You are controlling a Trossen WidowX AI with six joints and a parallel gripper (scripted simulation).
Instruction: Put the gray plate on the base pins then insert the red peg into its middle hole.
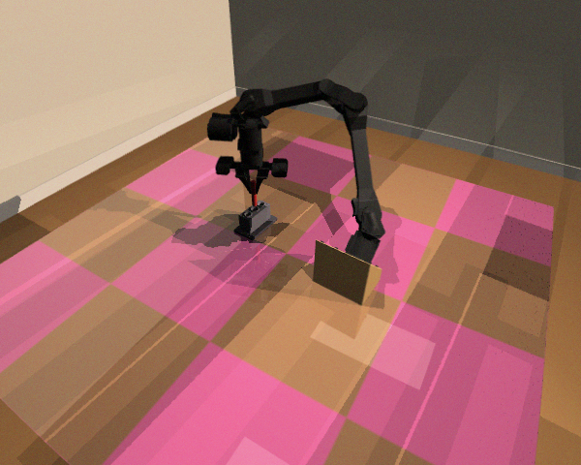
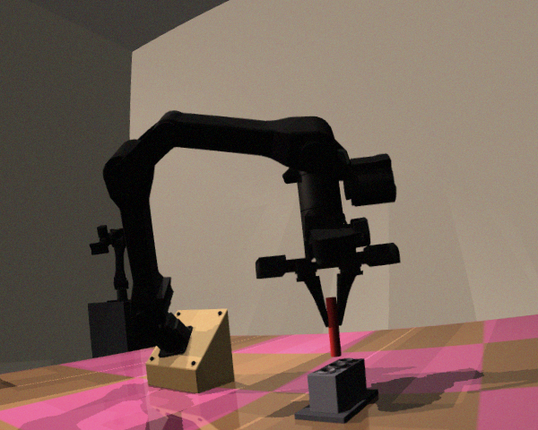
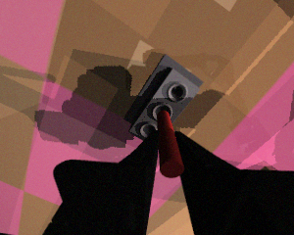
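Right now my gripper tip is 7 cm above the gray plate. Round my gripper tip: red peg right at my gripper tip.
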